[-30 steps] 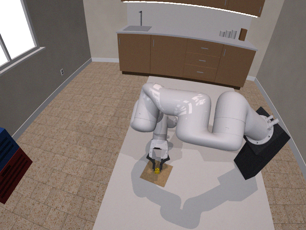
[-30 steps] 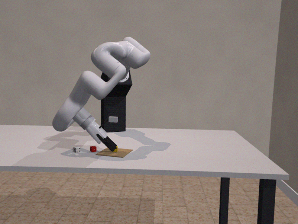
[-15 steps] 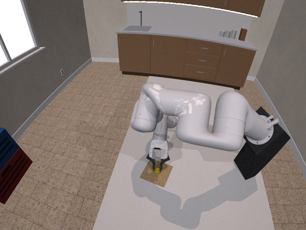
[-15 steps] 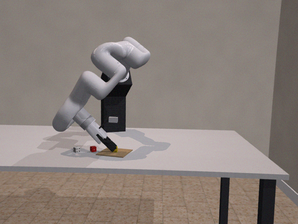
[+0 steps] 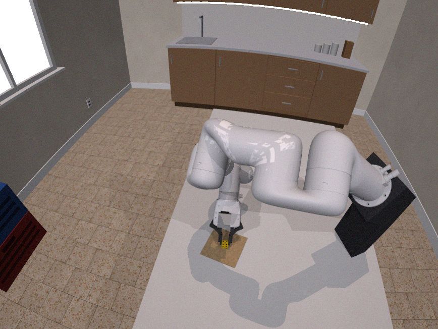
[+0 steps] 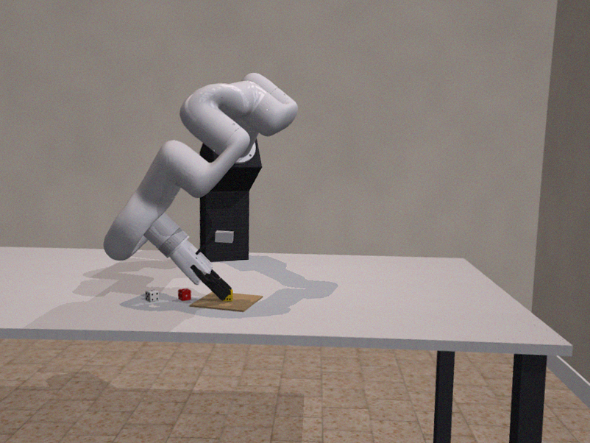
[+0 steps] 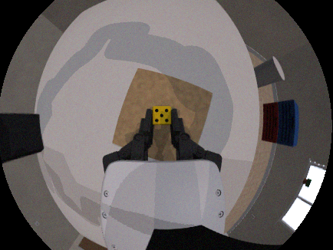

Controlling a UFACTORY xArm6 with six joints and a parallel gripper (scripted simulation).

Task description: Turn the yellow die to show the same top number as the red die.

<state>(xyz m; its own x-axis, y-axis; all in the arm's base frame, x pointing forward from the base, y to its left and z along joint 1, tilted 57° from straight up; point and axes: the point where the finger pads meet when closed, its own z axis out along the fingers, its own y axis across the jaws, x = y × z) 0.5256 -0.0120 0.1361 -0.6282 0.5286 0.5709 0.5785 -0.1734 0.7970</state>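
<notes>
Right now the yellow die is 2 cm to the left of my hand and 2 cm below it. Also, from my hand: red die 10 cm to the right, 2 cm below, 1 cm behind; mat 3 cm below, 1 cm to the left; white die 17 cm to the right, 2 cm below, 1 cm ahead.
</notes>
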